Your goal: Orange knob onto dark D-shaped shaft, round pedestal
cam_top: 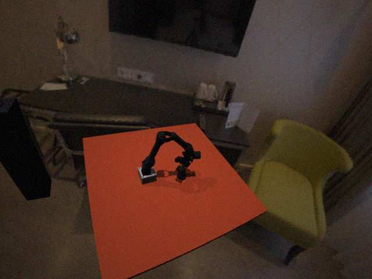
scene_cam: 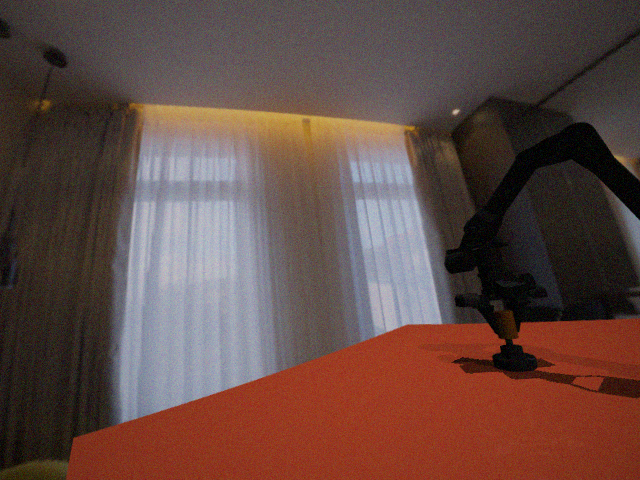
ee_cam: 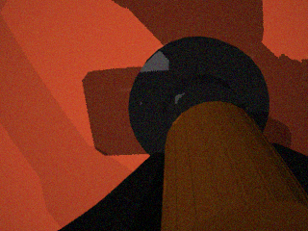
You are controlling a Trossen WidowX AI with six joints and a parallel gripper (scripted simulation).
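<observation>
Right now the orange knob is 20 mm above my gripper tip. Also, from my gripper tip: round dark pedestal (40 mm below).
</observation>
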